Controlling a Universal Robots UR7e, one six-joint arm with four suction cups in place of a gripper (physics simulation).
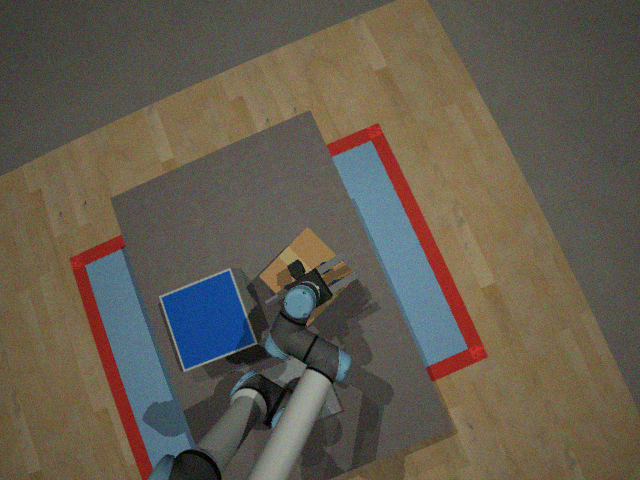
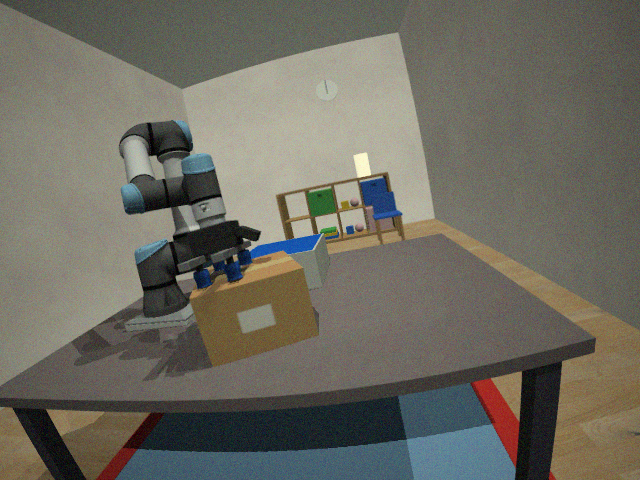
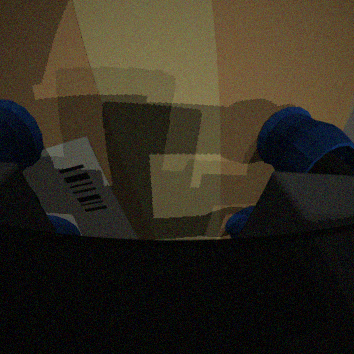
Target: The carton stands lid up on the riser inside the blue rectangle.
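The brown carton rests on the grey table, lid up, with a barcode label on the lid. My suction gripper sits with its blue cups on the lid, near the carton's edge on the arm's side. The grey riser stands right beside the carton. Its top is the blue rectangle, and nothing is on it.
The arm's base is mounted on the table behind the carton. A blue floor mat with a red border lies under the table. A shelf unit and a blue chair stand at the far wall.
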